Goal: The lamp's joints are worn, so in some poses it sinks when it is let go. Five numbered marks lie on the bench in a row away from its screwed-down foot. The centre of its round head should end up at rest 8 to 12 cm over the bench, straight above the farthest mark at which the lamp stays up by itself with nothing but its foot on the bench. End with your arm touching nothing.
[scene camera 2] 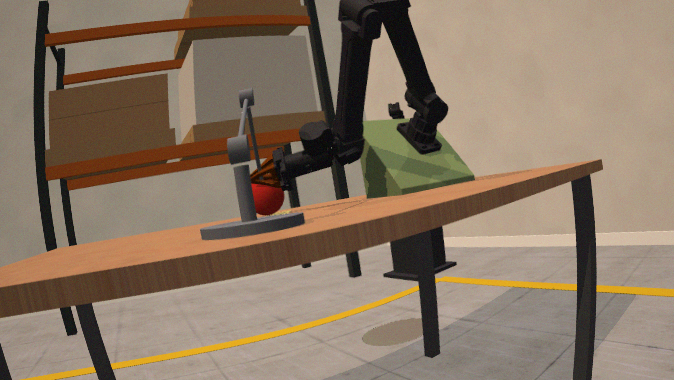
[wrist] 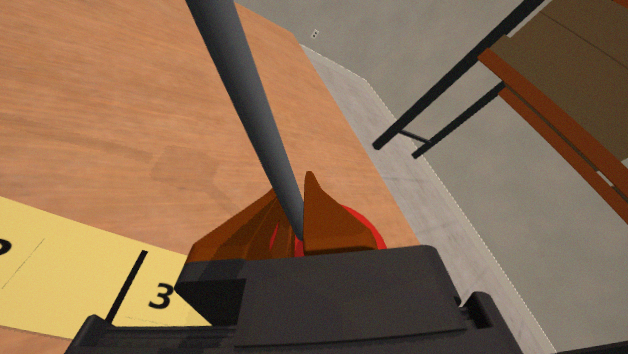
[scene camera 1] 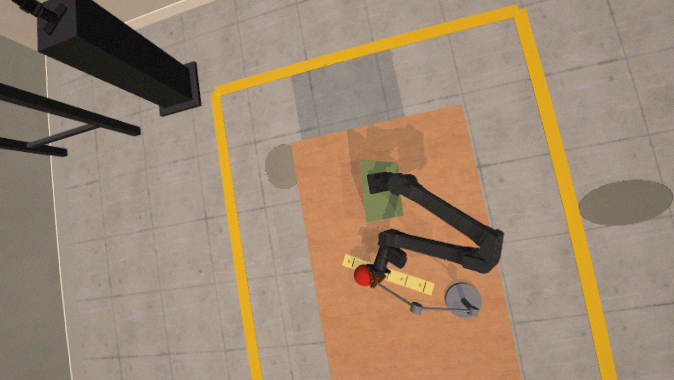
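Pixels of known places: gripper, fingertip midpoint: (wrist: 300,180) (scene camera 1: 372,287); arm's base, origin of the base link: (scene camera 2: 418,138) (scene camera 1: 377,182).
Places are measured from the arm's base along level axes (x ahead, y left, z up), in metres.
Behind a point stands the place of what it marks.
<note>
The lamp's red round head (scene camera 1: 362,275) @[x 0.405, y -0.142, z -0.040 m] (scene camera 2: 268,200) @[x 0.428, y -0.091, z -0.101 m] (wrist: 372,228) @[x 0.427, y -0.150, z -0.041 m] hangs low over the bench, beside the yellow strip (scene camera 1: 416,283) @[x 0.505, y 0.100, z -0.138 m] (wrist: 75,280) @[x 0.454, y -0.002, z -0.138 m] in the top view; its exact height is unclear. My gripper (scene camera 1: 375,281) @[x 0.464, y -0.108, z -0.043 m] (scene camera 2: 259,176) @[x 0.464, y -0.108, z -0.043 m] (wrist: 300,180) @[x 0.464, y -0.108, z -0.043 m] is shut on the lamp's thin grey rod (scene camera 1: 397,296) @[x 0.475, y -0.004, z 0.065 m] (scene camera 2: 254,135) @[x 0.470, y -0.007, z 0.049 m] (wrist: 250,115) @[x 0.450, y -0.051, z 0.006 m], right above the head; its orange fingers partly cover the head. The rod rises to the elbow joint (scene camera 1: 416,308) @[x 0.494, y 0.054, z 0.145 m] (scene camera 2: 246,97) @[x 0.508, y 0.074, z 0.122 m]. The round foot (scene camera 1: 452,299) @[x 0.594, y 0.248, z -0.125 m] (scene camera 2: 280,222) @[x 0.587, y 0.375, z -0.130 m] stands on the bench. Mark 3 shows in the wrist view; my gripper hides part of the strip.
The wooden bench (scene camera 1: 410,350) @[x 0.819, y 0.015, z -0.139 m] (scene camera 2: 500,192) @[x 0.263, y 0.480, z -0.148 m] (wrist: 100,75) @[x 0.652, y 0.003, z -0.139 m] bears the green arm mount (scene camera 1: 374,212) @[x 0.126, y -0.036, z 0.029 m] (scene camera 2: 385,172) @[x 0.167, y 0.040, z -0.080 m]. My forearm (scene camera 1: 430,248) @[x 0.282, y 0.141, z 0.157 m] (scene camera 2: 352,85) @[x 0.298, y 0.160, z 0.111 m] reaches over the bench from the elbow side. A shelf rack (scene camera 2: 41,125) with boxes stands beyond the bench.
</note>
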